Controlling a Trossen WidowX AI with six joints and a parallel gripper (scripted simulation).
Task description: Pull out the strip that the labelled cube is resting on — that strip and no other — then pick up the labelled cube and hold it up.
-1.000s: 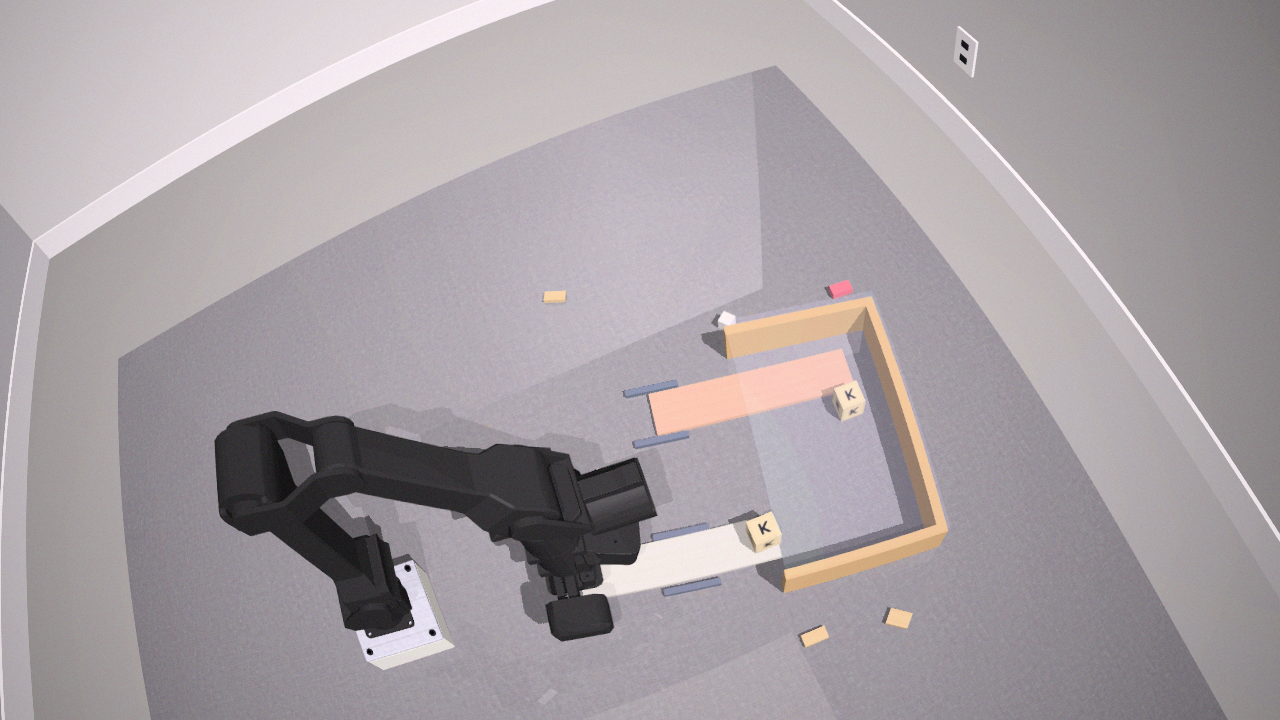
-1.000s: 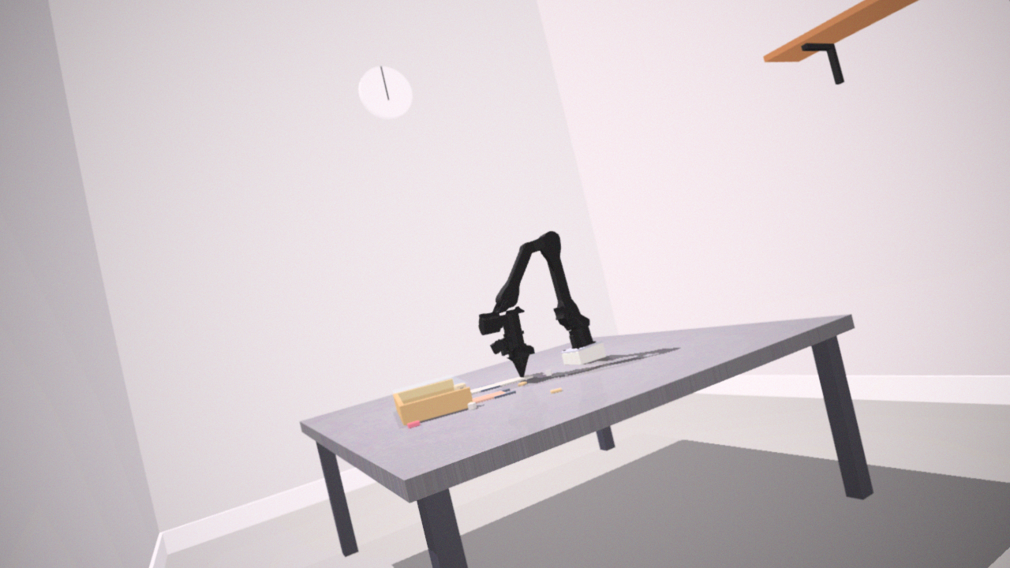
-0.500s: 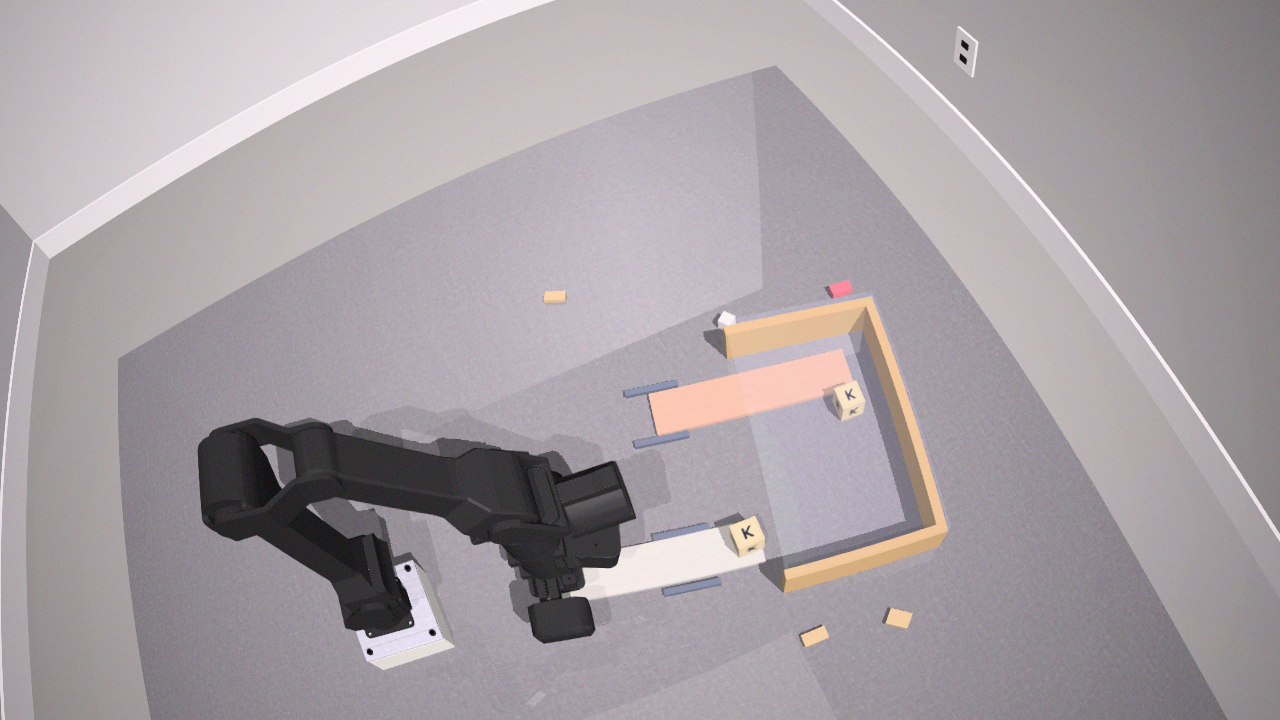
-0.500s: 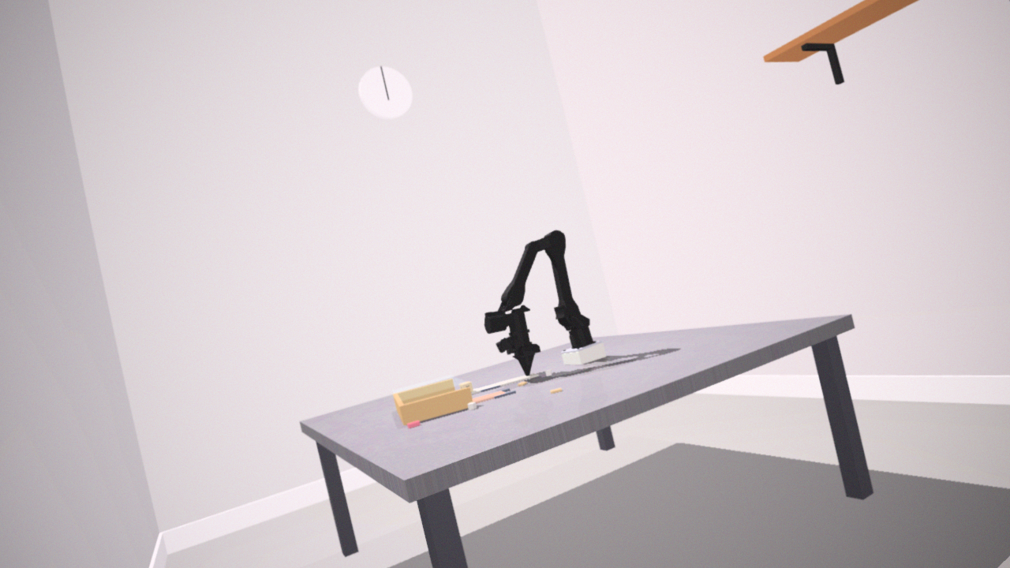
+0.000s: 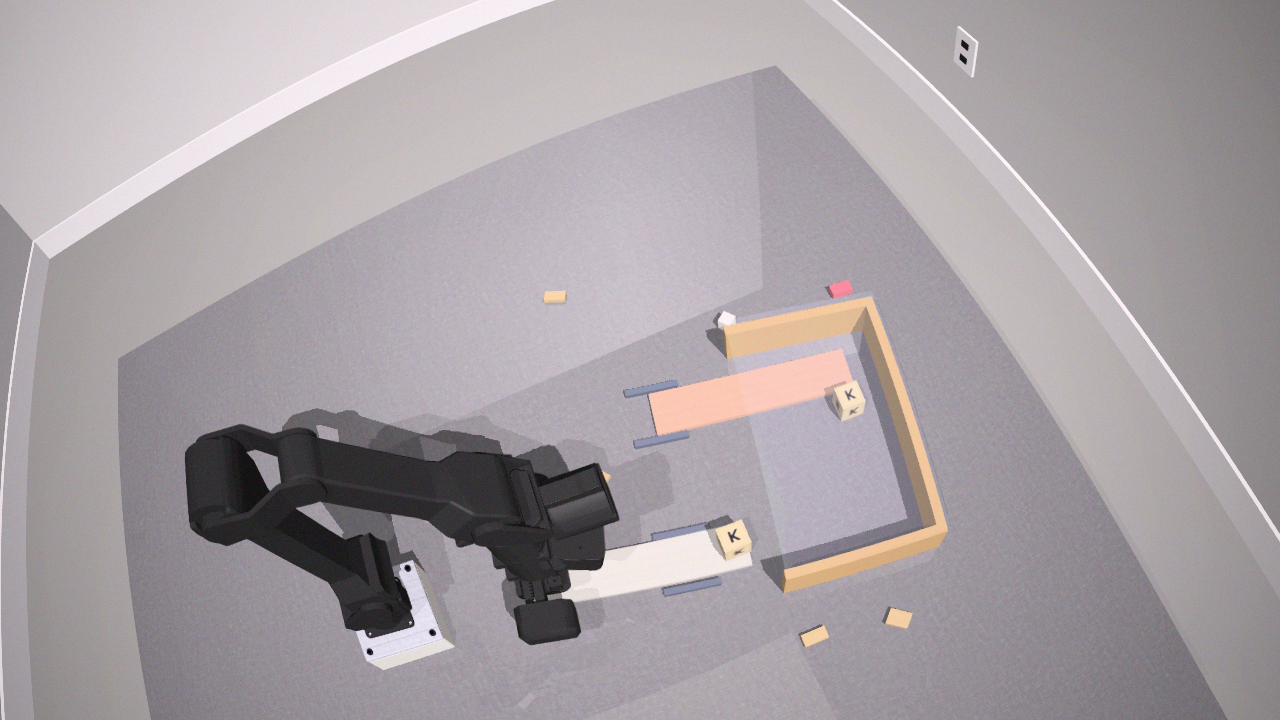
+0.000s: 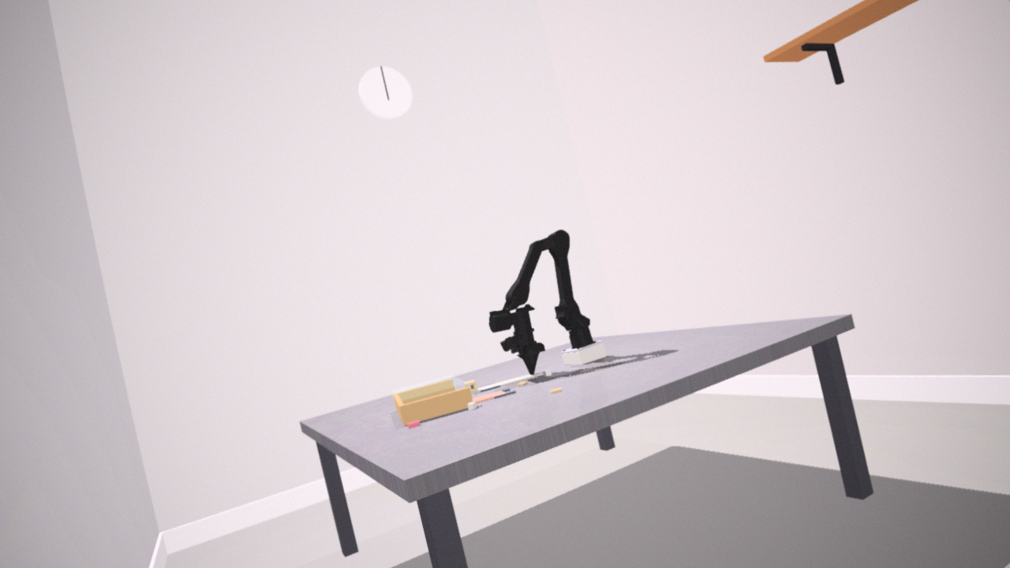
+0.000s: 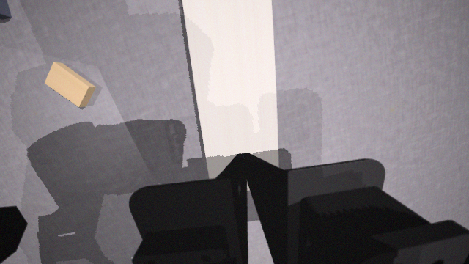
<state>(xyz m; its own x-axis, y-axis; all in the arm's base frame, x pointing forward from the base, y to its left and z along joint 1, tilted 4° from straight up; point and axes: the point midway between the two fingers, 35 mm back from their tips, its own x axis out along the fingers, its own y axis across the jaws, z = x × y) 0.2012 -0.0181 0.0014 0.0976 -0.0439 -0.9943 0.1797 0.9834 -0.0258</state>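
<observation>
Right now the white strip is 9 cm ahead of my gripper tip and 2 cm to the right of it.
</observation>
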